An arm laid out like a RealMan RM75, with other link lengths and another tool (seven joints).
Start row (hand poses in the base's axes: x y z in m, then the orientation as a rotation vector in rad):
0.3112, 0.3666, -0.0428, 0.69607, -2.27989, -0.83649
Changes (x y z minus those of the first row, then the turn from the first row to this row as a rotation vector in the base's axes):
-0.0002, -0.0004, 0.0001, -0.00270, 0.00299, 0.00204
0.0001, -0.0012, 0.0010, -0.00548, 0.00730, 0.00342
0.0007, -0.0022, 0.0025, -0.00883, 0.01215, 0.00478
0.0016, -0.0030, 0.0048, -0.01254, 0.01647, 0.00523
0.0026, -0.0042, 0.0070, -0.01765, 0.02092, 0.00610
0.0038, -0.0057, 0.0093, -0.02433, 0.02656, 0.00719
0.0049, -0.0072, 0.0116, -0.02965, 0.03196, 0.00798
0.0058, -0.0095, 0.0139, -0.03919, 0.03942, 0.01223
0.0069, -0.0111, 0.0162, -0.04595, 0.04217, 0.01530
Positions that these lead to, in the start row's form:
0.3110, 0.3662, -0.0427, 0.69538, -2.27688, -0.83282
0.3113, 0.3654, -0.0418, 0.69319, -2.27307, -0.82959
0.3119, 0.3644, -0.0403, 0.69043, -2.26893, -0.82578
0.3128, 0.3636, -0.0380, 0.68682, -2.26584, -0.82189
0.3138, 0.3624, -0.0358, 0.68297, -2.26277, -0.81616
0.3150, 0.3609, -0.0335, 0.67799, -2.25891, -0.80867
0.3161, 0.3594, -0.0312, 0.67344, -2.25506, -0.80291
0.3170, 0.3571, -0.0289, 0.66958, -2.24862, -0.79092
0.3181, 0.3555, -0.0266, 0.66832, -2.24625, -0.78198

